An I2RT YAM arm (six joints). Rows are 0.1 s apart.
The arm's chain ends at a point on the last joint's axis. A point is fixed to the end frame.
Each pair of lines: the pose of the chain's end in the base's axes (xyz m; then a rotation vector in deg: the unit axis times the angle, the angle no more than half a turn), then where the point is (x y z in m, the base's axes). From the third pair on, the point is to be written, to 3 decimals.
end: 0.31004 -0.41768 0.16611 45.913 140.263 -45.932
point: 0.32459 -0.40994 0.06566
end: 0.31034 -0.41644 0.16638 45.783 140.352 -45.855
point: 0.32481 -0.40858 0.06593
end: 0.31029 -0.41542 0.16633 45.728 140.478 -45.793
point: 0.325 -0.407 0.066
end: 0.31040 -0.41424 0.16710 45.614 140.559 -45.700
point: 0.325 -0.406 0.067
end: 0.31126 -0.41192 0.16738 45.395 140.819 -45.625
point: 0.325 -0.404 0.067
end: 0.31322 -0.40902 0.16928 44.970 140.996 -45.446
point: 0.327 -0.400 0.069
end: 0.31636 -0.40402 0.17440 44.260 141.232 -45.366
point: 0.330 -0.395 0.074
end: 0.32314 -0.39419 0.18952 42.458 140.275 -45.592
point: 0.338 -0.387 0.089
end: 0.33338 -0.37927 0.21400 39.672 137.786 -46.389
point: 0.351 -0.375 0.114
